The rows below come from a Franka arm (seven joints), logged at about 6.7 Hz.
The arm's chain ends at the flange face. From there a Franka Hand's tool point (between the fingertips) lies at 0.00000 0.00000 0.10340 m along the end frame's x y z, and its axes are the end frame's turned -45 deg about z.
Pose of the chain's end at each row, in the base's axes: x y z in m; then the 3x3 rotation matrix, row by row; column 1 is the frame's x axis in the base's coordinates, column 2 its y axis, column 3 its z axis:
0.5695, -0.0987, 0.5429; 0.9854, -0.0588, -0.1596; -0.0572, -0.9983, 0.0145; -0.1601, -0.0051, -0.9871
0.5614, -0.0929, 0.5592; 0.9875, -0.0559, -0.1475; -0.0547, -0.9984, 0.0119; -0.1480, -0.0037, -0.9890
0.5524, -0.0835, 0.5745; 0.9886, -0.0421, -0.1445; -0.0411, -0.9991, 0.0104; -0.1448, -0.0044, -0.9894
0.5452, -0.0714, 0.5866; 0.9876, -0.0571, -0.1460; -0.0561, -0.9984, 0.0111; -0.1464, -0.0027, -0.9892
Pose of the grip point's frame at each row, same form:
0.5530, -0.0972, 0.4408; 0.7384, 0.6552, -0.1596; 0.6655, -0.7464, 0.0145; -0.1096, -0.1168, -0.9871
0.5461, -0.0917, 0.4569; 0.7378, 0.6587, -0.1475; 0.6673, -0.7447, 0.0119; -0.1020, -0.1073, -0.9890
0.5375, -0.0824, 0.4722; 0.7288, 0.6693, -0.1445; 0.6774, -0.7355, 0.0104; -0.0993, -0.1055, -0.9894
0.5301, -0.0703, 0.4843; 0.7387, 0.6580, -0.1460; 0.6663, -0.7456, 0.0111; -0.1016, -0.1054, -0.9892

